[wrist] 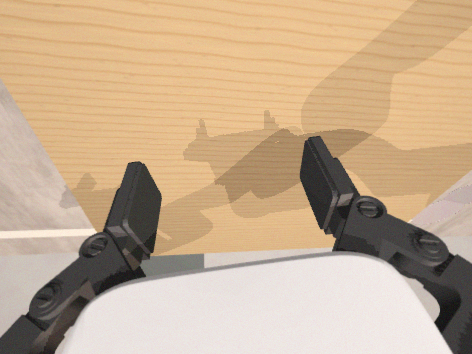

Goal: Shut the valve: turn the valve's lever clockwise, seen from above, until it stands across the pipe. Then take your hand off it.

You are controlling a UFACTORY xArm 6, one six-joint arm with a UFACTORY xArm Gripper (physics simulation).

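My gripper (227,168) is open, with its two black fingers wide apart and nothing between them. It hangs above a wooden table top (150,60). The valve, its lever and the pipe do not show in the wrist view, so how the lever stands cannot be seen.
Shadows of the arm and gripper fall across the middle and upper right of the wooden surface. The table's near edge runs behind the white gripper housing (260,305). Pale marble-like surfaces lie beyond the table's left and right edges.
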